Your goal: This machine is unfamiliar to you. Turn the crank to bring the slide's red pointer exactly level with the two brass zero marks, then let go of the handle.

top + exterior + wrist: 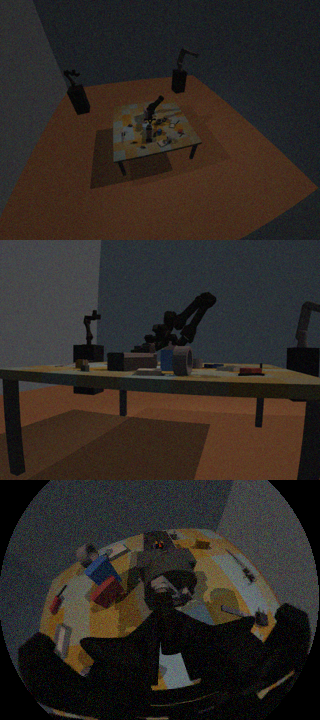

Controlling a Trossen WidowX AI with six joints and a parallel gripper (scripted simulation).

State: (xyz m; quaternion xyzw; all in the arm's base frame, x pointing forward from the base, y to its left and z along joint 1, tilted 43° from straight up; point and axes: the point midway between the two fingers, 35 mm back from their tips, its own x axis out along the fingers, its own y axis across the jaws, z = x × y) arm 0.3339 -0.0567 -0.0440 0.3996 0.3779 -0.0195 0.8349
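My gripper tip is now 140 mm short of the red pointer, 60 mm to the left of it and 10 mm above it. From my gripper tip the other things lie so: blue block: 170 mm ahead, 100 mm to the left, 40 mm below; yellow block: 300 mm to the right, 200 mm ahead, 70 mm below; dark crank handle: 30 mm above, 20 mm behind, 10 mm to the left.
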